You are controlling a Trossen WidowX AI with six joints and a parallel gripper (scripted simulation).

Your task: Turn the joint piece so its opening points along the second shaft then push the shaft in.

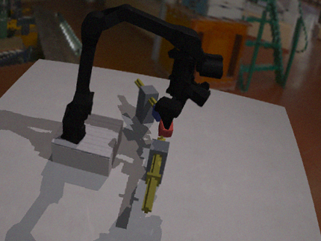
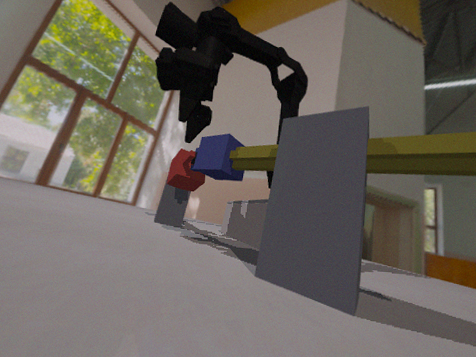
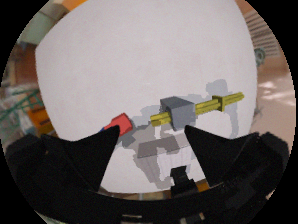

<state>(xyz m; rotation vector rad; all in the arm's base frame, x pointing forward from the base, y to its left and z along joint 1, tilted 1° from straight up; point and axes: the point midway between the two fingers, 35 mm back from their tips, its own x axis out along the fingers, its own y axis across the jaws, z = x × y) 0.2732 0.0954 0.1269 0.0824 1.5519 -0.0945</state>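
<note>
The red square joint piece lies 8 cm to the left of my gripper tip, 8 cm below it and 3 cm behind it.
</note>
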